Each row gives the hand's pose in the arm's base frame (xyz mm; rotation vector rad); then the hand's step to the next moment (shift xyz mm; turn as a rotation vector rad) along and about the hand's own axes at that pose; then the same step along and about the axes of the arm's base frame.
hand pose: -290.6 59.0 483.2 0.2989 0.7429 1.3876
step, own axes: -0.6 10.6 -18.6 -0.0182 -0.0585 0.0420
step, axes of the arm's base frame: -20.0 -2.8 -7.3 0.0718 -0.0190 0.0014
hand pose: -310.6 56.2 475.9 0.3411 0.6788 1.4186
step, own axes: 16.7 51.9 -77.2 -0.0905 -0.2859 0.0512
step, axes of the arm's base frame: -88.3 10.4 -32.1 0.2561 -0.1210 -0.1110
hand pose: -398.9 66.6 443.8 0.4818 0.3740 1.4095
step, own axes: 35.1 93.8 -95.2 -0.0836 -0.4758 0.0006
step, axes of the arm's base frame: -124.2 52.7 -29.9 0.3908 -0.1268 -0.2542
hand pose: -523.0 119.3 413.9 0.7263 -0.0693 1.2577
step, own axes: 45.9 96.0 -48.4 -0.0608 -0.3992 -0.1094
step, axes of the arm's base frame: -85.2 75.6 26.2 0.2943 -0.0400 -0.2947
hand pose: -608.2 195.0 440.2 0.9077 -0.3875 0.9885
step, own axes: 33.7 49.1 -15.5 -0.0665 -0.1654 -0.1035
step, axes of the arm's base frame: -25.6 42.5 36.4 0.0941 0.0075 -0.1832
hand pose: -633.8 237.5 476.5 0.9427 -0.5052 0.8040
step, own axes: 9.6 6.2 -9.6 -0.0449 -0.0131 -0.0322
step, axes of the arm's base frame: 1.4 14.0 4.9 -0.0158 0.0062 -0.0542
